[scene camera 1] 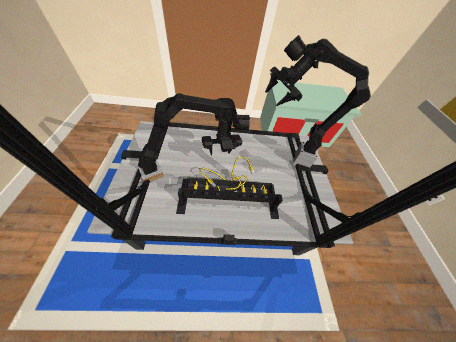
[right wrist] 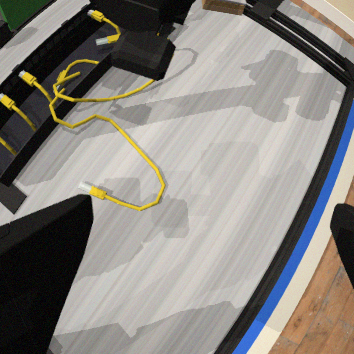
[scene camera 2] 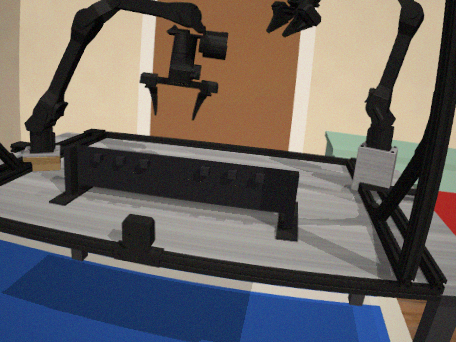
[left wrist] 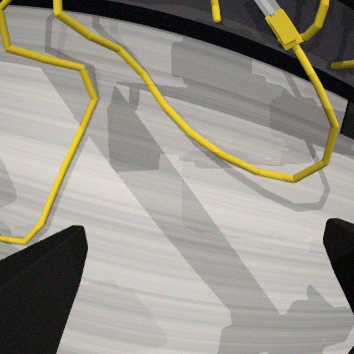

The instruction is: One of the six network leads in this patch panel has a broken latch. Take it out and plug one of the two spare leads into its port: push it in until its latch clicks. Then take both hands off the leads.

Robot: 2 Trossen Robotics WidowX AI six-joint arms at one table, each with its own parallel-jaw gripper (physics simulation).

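Places are measured from the left arm's base along level axes (x right, y ahead, z up), in millimetres.
Pixels of known places: left gripper, fingertip midpoint: [scene camera 1: 219,154] [scene camera 2: 174,117] [left wrist: 209,236]; right gripper, fingertip midpoint: [scene camera 1: 270,98] [right wrist: 219,212] [scene camera 2: 274,34]; left arm's base, origin of the base link: [scene camera 1: 149,168] [scene camera 2: 42,150]; right arm's base, origin of the base link: [scene camera 1: 309,149] [scene camera 2: 379,147].
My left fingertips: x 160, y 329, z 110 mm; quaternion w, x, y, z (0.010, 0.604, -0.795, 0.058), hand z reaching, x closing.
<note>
For each thing: its top centre in the pictures, then the offset to it from my left fingertips. "pt": a spot on its surface instead. Level surfaces: height alone.
- black patch panel, middle of its top: [right wrist: 50,45] [scene camera 2: 179,154] [scene camera 1: 231,187] dz -45, dx +175, dy -35 mm
- spare lead, surface spot: [left wrist: 215,151] pt dz -135, dx -2, dy -31 mm
- table, its level: dz -153 mm
- small black block, surface spot: [scene camera 2: 138,231] [scene camera 1: 230,241] pt dz -115, dx +367, dy -155 mm
The black patch panel [scene camera 1: 230,195] [scene camera 2: 175,180] stands on the table with several yellow leads in it; the broken latch cannot be told. One spare lead [left wrist: 215,151] loops behind the panel, its plug over the panel's tray; its plug end also shows in the right wrist view [right wrist: 114,38]. The other spare lead [scene camera 1: 242,158] [left wrist: 65,170] [right wrist: 162,185] curves over the table, its clear-tipped plug lying on the tabletop. My left gripper [scene camera 1: 218,151] [scene camera 2: 175,117] [left wrist: 209,236] is open and empty, above the table behind the panel. My right gripper [scene camera 1: 274,96] [scene camera 2: 277,33] [right wrist: 219,212] is open and empty, high at the back right.
The table [scene camera 1: 165,227] [scene camera 2: 215,250] has a black frame, with upright posts at its sides. A small black block [scene camera 1: 228,239] [scene camera 2: 138,231] sits on the front rail. A green cabinet [scene camera 1: 320,95] stands beyond the table at the back right.
</note>
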